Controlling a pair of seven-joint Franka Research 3 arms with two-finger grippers.
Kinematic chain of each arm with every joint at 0, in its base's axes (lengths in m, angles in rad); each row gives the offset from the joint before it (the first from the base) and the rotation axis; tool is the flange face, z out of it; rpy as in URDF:
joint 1: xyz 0 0 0.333 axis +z
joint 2: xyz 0 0 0 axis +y
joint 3: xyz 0 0 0.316 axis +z
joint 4: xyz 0.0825 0 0 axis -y
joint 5: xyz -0.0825 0 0.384 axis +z
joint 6: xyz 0 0 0 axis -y
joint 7: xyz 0.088 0 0 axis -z
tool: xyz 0 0 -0.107 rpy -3.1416 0 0
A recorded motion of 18 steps. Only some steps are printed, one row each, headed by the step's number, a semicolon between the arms.
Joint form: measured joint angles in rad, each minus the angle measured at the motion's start. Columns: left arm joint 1, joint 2, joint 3, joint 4, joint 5, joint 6, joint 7; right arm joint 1, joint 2, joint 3, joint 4, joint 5, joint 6, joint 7.
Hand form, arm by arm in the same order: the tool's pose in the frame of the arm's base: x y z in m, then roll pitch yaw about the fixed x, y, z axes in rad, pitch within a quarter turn. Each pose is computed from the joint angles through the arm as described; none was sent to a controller.
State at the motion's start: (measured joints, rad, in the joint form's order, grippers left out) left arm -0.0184 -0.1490 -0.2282 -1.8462 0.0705 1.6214 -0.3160; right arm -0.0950 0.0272 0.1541 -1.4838 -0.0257 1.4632 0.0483
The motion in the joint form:
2: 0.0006 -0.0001 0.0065 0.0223 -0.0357 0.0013 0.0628; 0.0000 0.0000 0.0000 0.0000 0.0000 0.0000 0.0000
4: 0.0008 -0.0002 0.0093 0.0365 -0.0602 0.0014 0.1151; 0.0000 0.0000 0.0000 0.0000 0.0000 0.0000 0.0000
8: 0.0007 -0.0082 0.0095 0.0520 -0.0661 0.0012 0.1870; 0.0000 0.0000 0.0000 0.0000 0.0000 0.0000 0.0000
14: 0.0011 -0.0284 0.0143 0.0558 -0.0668 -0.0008 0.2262; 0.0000 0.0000 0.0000 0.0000 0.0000 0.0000 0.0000
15: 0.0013 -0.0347 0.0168 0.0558 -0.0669 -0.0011 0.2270; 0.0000 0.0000 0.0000 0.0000 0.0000 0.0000 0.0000
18: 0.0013 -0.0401 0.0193 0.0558 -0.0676 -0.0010 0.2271; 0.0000 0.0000 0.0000 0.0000 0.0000 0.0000 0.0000
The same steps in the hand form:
2: 0.4930 -0.1240 0.5867 -3.0624 0.0371 0.0157; 0.5514 0.0283 0.6411 3.1178 0.0464 0.0081
4: 0.4937 -0.1253 0.5934 -3.0917 0.0319 -0.0325; 0.5514 0.0283 0.6411 3.1178 0.0464 0.0081
8: 0.4922 -0.1262 0.6047 -3.1012 0.0130 -0.1045; 0.5514 0.0283 0.6411 3.1178 0.0464 0.0081
14: 0.4872 -0.1235 0.6163 -3.1009 -0.0073 -0.1385; 0.5514 0.0283 0.6411 3.1178 0.0464 0.0081
15: 0.4857 -0.1221 0.6194 -3.1007 -0.0133 -0.1367; 0.5514 0.0283 0.6411 3.1178 0.0464 0.0081
18: 0.4844 -0.1208 0.6221 -3.1012 -0.0187 -0.1343; 0.5514 0.0283 0.6411 3.1178 0.0464 0.0081

